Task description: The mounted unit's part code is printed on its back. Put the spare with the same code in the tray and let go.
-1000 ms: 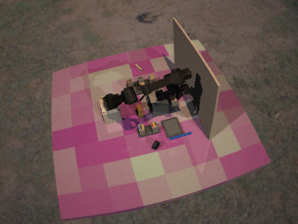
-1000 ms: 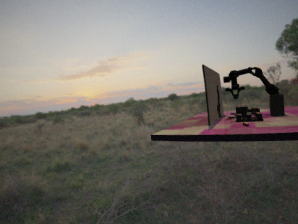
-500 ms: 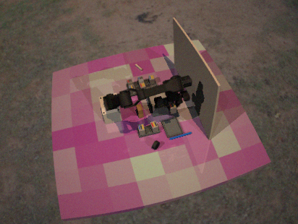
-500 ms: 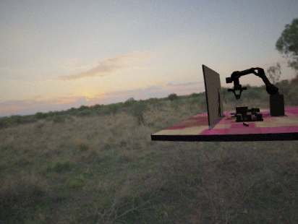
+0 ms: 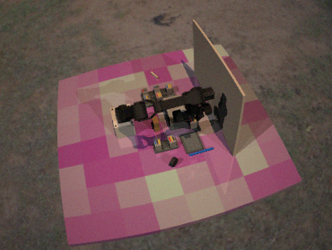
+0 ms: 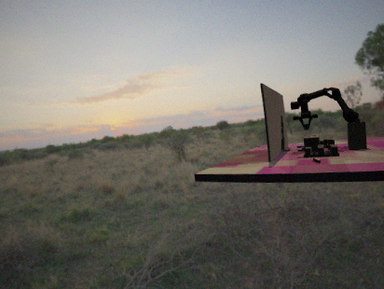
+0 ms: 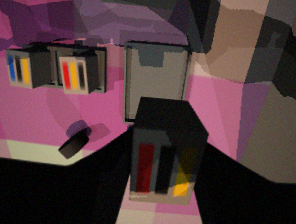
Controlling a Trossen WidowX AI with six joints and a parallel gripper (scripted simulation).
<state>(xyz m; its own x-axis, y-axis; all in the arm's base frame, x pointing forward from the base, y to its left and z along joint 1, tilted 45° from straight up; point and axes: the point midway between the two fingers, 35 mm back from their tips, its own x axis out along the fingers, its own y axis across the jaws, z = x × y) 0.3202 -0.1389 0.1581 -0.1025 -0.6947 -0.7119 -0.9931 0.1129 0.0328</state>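
My gripper tip is now 15 cm above the grey tray. Round my gripper tip: beige mounted unit: 20 cm to the left, 10 cm below, 3 cm behind; then small black object: 14 cm behind, 13 cm below, 10 cm to the right; then orange block: 16 cm to the left, 15 cm behind, 12 cm below.
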